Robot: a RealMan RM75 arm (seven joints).
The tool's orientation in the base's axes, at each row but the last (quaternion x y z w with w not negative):
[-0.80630 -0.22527 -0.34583 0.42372]
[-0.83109 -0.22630 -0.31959 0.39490]
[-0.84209 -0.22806 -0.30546 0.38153]
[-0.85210 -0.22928 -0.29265 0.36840]
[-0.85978 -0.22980 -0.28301 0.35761]
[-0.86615 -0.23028 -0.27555 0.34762]
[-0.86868 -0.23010 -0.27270 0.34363]
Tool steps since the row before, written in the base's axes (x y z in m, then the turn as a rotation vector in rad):
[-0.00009 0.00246 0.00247 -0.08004 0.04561 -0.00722]
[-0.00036 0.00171 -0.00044 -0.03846 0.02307 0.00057]
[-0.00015 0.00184 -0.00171 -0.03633 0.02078 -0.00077]
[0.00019 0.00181 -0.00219 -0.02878 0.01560 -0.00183]
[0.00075 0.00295 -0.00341 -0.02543 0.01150 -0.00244]
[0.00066 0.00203 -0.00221 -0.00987 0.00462 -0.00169]
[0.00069 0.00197 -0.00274 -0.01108 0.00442 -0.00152]
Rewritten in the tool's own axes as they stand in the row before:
[0.00196 -0.00269 0.00104 -0.05497 -0.07333 0.01181]
[-0.00035 -0.00100 0.00146 -0.02341 -0.03798 0.00465]
[-0.00101 -0.00034 0.00228 -0.02316 -0.03460 0.00428]
[-0.00101 0.00007 0.00266 -0.01931 -0.02627 0.00342]
[-0.00110 0.00022 0.00443 -0.01804 -0.02136 0.00180]
[-0.00050 0.00012 0.00303 -0.00744 -0.00804 0.00126]
[-0.00080 0.00040 0.00333 -0.00828 -0.00870 0.00063]

